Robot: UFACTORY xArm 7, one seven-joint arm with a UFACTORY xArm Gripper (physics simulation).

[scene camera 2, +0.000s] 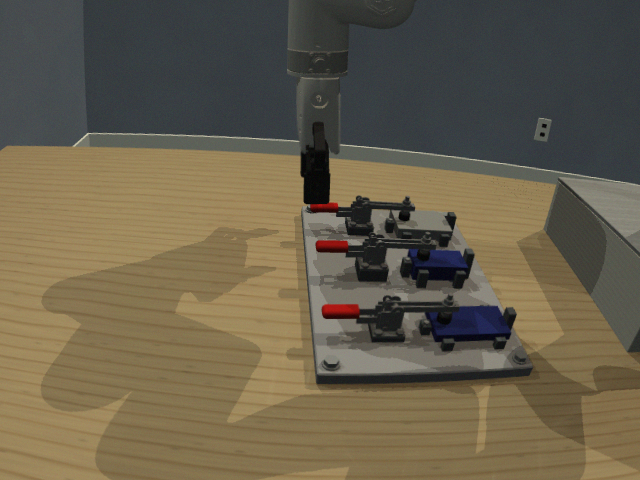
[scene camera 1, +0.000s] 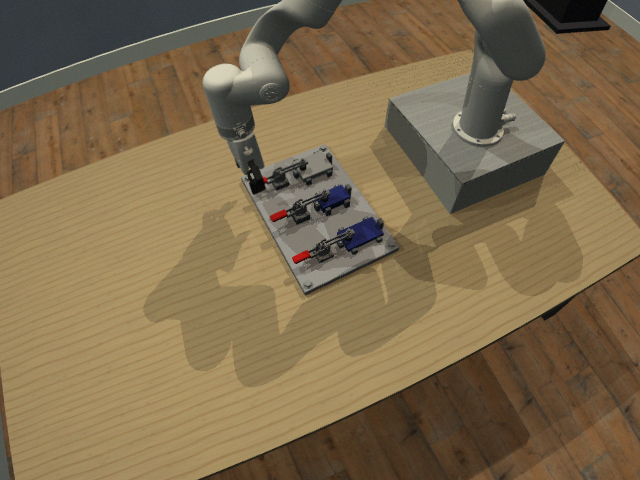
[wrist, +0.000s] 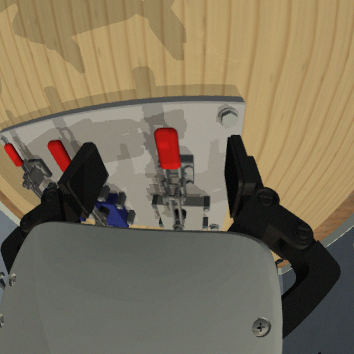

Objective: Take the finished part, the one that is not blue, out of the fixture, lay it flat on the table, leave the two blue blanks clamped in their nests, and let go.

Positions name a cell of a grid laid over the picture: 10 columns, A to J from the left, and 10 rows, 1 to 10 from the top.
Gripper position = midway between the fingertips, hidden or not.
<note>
In view: my gripper (scene camera 2: E4), a finished part (scene camera 2: G5), a blue blank (scene camera 2: G6), a blue blank (scene camera 2: H7), a fixture plate (scene camera 2: F6) and a toggle clamp (scene camera 2: F5).
The finished part is seen too in the wrist view (wrist: F6). My gripper also shows in scene camera 1 (scene camera 1: D4) and in the wrist view (wrist: E5). The fixture plate also shows in scene camera 1 (scene camera 1: E5) and in the wrist view (wrist: D4).
</note>
